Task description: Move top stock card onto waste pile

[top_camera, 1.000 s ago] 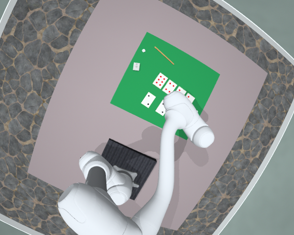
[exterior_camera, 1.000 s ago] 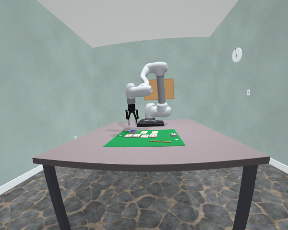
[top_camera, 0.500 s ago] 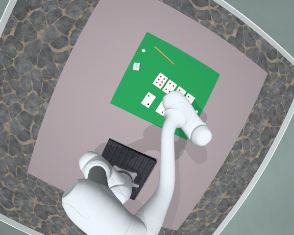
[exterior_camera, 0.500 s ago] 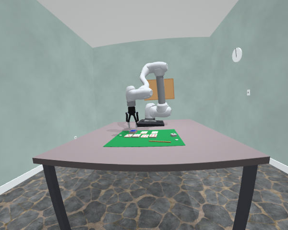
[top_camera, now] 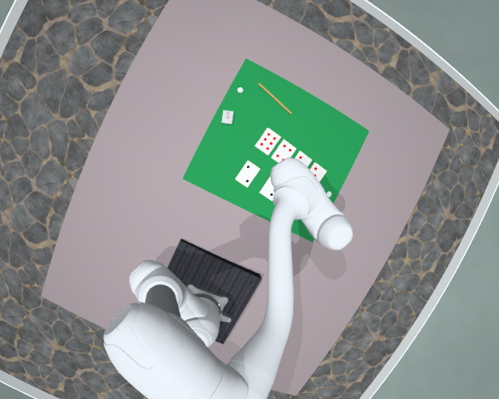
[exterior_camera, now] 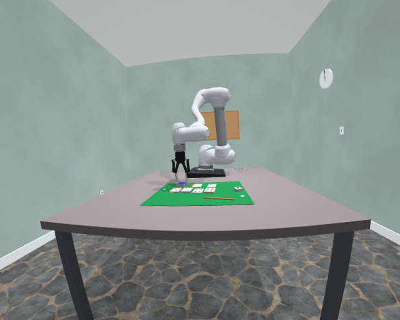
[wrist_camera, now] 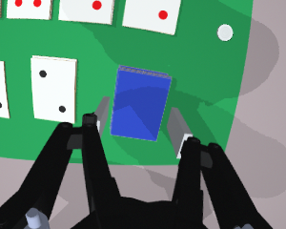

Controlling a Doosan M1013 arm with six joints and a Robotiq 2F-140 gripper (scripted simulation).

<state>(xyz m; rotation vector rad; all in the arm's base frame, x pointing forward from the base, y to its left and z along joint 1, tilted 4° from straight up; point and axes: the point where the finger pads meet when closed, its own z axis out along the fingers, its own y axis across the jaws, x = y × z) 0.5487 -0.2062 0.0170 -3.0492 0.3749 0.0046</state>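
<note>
Now: hand 40 mm above the blue-backed card. The rest, counted from my hand: thin wooden stick: 360 mm ahead, 240 mm to the left, 60 mm below; green mat: 170 mm ahead, 140 mm to the left, 80 mm below; black-pip card: 40 mm ahead, 230 mm to the left, 60 mm below.
</note>
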